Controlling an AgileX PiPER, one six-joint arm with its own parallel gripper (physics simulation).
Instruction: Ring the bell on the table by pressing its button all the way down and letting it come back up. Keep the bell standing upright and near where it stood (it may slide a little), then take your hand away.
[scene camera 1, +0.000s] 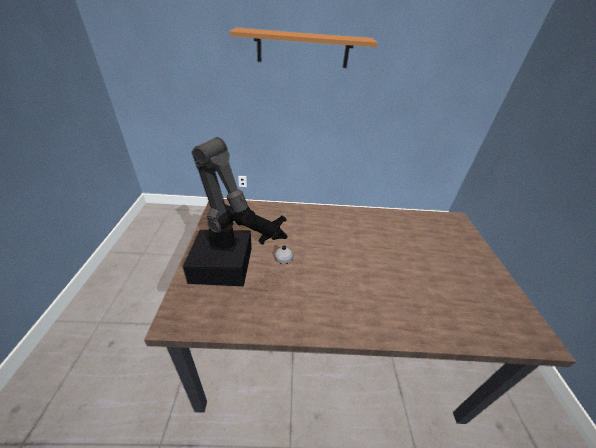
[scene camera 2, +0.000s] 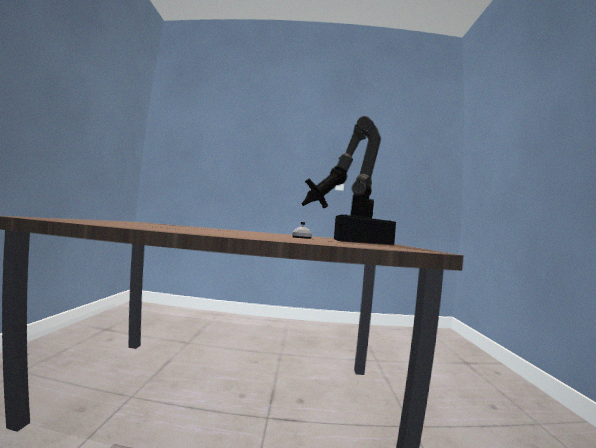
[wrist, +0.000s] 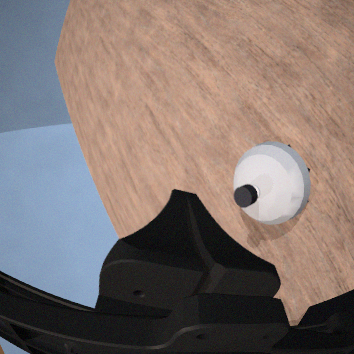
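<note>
The bell (scene camera 1: 284, 256) (scene camera 2: 302, 233) (wrist: 282, 182) stands upright on the table, a white-grey dome with a thin darker rim. Its black button (scene camera 1: 284, 247) (scene camera 2: 303, 223) (wrist: 245, 195) stands up from the top, and nothing touches it. My gripper (scene camera 1: 286, 236) (scene camera 2: 303, 203) (wrist: 179, 206) is shut and empty, its fingertips together in a point. It is tilted, pointing down and away from the arm's base. The tip hangs in the air above the level of the button, apart from the bell. In the wrist view the bell is to the right of the fingertips.
The wooden table (scene camera 1: 400, 280) (scene camera 2: 225, 248) (wrist: 150, 75) carries the arm's black base block (scene camera 1: 215, 275) (scene camera 2: 365, 231) close to the bell. An orange shelf (scene camera 1: 302, 37) is fixed high on the blue back wall, above a white socket (scene camera 1: 242, 181).
</note>
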